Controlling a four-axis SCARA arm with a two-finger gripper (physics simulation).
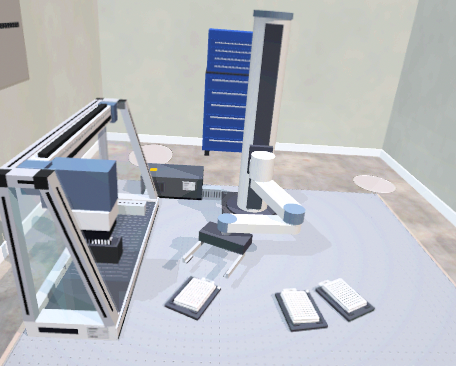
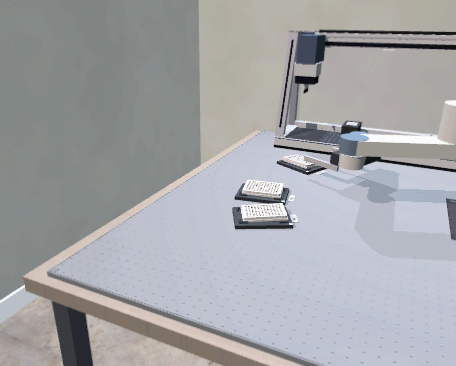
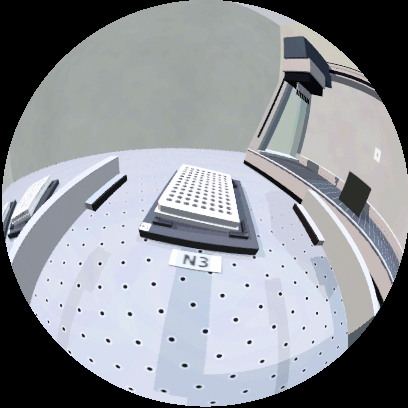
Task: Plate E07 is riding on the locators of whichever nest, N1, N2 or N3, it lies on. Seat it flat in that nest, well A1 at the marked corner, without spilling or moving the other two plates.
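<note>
A white well plate (image 1: 196,294) (image 2: 299,160) (image 3: 202,195) lies on the dark nest N3 (image 1: 192,314) (image 3: 200,242), above its label (image 3: 195,261). No code is readable on its near side, and I cannot tell if it is flat. A small white corner tag (image 3: 145,226) is at the nest's near left. A second plate (image 1: 300,306) (image 2: 263,188) lies on the middle nest (image 1: 310,326), a third (image 1: 345,294) (image 2: 263,212) on the rightmost nest (image 1: 356,315). My gripper (image 1: 207,266) (image 3: 214,179) is open and empty, short of N3, its fingers spread wider than the plate.
A gantry machine with a blue head (image 1: 85,185) (image 2: 310,48) (image 3: 297,47) stands beside N3, with a black block (image 2: 352,126) on its deck. The arm's column (image 1: 267,100) stands behind the gripper. A dark grey box (image 1: 175,182) and a blue drawer cabinet (image 1: 227,100) are farther back.
</note>
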